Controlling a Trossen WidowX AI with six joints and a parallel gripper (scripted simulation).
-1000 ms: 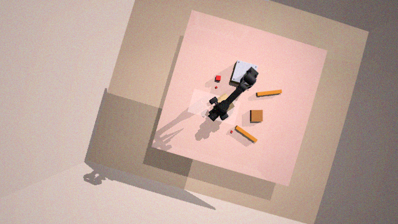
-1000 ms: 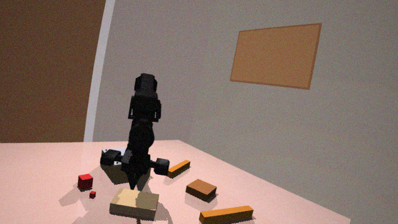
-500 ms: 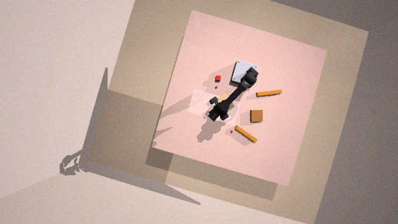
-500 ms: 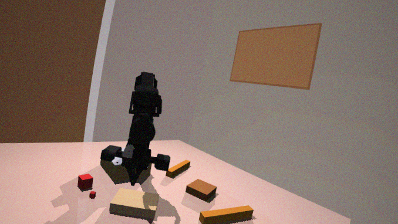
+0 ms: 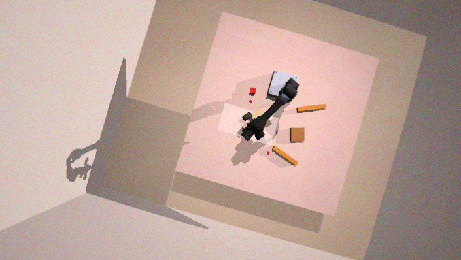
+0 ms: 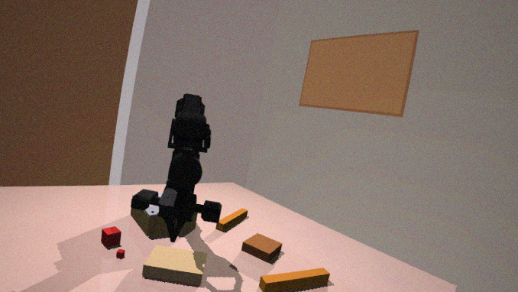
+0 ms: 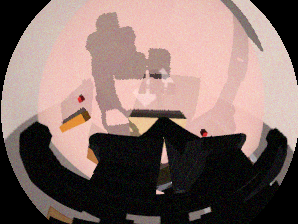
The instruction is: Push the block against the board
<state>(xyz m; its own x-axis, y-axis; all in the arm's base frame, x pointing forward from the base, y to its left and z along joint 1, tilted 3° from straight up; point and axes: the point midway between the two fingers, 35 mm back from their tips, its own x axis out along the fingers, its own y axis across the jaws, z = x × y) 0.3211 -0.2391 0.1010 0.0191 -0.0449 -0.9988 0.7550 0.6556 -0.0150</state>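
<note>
The square block lies 370 mm to the left of my gripper tip, 120 mm below it and 10 mm ahead of it. Round my gripper tip: red cube (270 mm behind, 110 mm below, 20 mm to the right); tan board (120 mm below, 70 mm to the left, 60 mm behind).
</note>
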